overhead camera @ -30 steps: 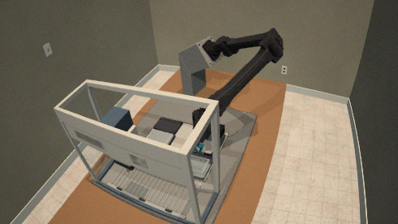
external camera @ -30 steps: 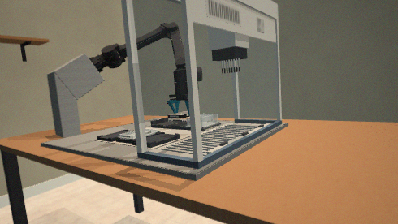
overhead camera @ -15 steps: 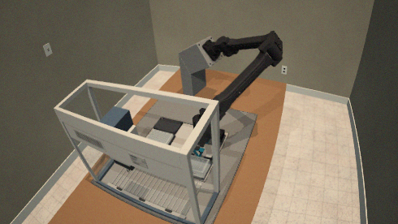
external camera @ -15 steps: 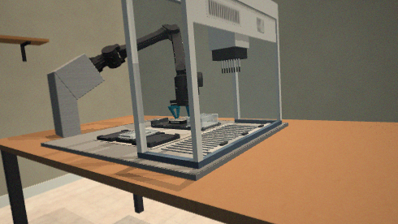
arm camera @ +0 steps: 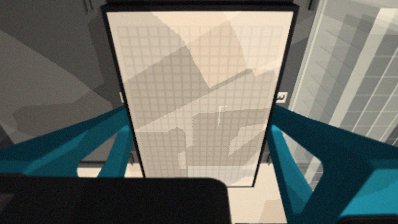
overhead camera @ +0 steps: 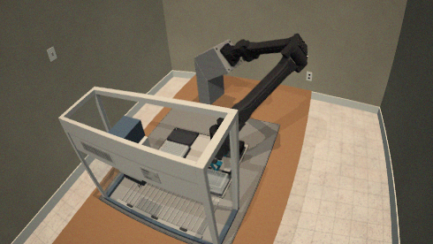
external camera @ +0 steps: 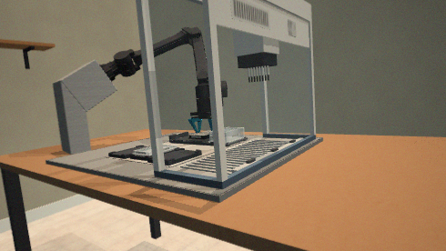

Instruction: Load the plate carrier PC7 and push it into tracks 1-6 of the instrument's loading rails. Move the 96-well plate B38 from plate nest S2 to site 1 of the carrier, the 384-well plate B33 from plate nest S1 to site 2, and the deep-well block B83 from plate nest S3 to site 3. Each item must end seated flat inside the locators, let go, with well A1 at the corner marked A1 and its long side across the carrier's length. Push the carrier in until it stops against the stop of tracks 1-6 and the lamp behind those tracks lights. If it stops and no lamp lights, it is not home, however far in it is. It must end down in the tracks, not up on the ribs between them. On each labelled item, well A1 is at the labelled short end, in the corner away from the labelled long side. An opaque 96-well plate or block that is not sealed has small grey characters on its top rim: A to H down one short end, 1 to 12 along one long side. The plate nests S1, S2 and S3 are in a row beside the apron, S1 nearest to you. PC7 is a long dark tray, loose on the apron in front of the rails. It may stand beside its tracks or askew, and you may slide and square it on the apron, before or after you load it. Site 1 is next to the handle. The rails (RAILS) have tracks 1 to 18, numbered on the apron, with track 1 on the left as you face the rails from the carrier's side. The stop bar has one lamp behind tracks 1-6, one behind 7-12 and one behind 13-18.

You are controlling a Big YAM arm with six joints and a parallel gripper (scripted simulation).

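My hand is 2 cm above the carrier PC7. The rest, counted from my hand: plate nest S3: 12 cm ahead, 25 cm to the right, 3 cm below; deep-well block B83: 10 cm ahead, 1 cm to the left, 1 cm below; white 96-well plate: 1 cm ahead, 25 cm to the right, 2 cm below.
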